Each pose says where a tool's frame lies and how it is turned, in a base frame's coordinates. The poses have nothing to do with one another.
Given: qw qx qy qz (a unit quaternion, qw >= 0); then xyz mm.
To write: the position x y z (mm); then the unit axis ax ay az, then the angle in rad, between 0 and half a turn. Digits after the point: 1 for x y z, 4 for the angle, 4 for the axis.
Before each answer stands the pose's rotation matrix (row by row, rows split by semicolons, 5 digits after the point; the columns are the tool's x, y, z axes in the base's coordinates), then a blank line. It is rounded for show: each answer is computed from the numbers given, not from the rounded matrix.
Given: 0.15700, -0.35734, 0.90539, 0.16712, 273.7, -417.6, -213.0
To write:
-0.69532 -0.69954 0.16485; -0.59459 0.68876 0.41482; -0.40373 0.19041 -0.89484

273.7, -417.6, -213.0, -0.3618, 0.9168, 0.1692, 2.8263
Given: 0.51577, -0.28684, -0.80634, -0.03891, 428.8, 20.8, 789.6
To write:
-0.30340 0.50272 -0.80945; 0.42245 0.83242 0.35864; 0.85410 -0.23314 -0.46493

428.8, 20.8, 789.6, -0.3348, -0.9412, -0.0454, 2.0578
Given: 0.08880, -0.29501, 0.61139, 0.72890, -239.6, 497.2, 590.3
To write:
-0.81017 -0.49018 -0.32148; -0.23128 -0.23664 0.94367; -0.53864 0.83888 0.07835

-239.6, 497.2, 590.3, -0.2962, 0.6138, 0.7318, 2.9638
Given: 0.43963, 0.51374, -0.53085, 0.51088, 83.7, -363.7, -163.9
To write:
-0.08560 -0.99463 0.05816; -0.09624 -0.04985 -0.99411; 0.99167 -0.09069 -0.09146

83.7, -363.7, -163.9, 0.5720, -0.5910, 0.5688, 2.2312
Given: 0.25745, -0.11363, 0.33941, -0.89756, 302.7, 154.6, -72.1
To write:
-0.84162 0.38502 0.37874; -0.53929 -0.63704 -0.55077; 0.02922 -0.66779 0.74378

302.7, 154.6, -72.1, -0.1176, 0.3512, -0.9289, 2.6208
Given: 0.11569, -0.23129, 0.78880, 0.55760, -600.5, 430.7, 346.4
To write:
-0.86624 -0.49390 -0.07542; -0.23587 0.27118 0.93318; -0.44045 0.82615 -0.35140

-600.5, 430.7, 346.4, -0.2329, 0.7941, 0.5614, 2.9097
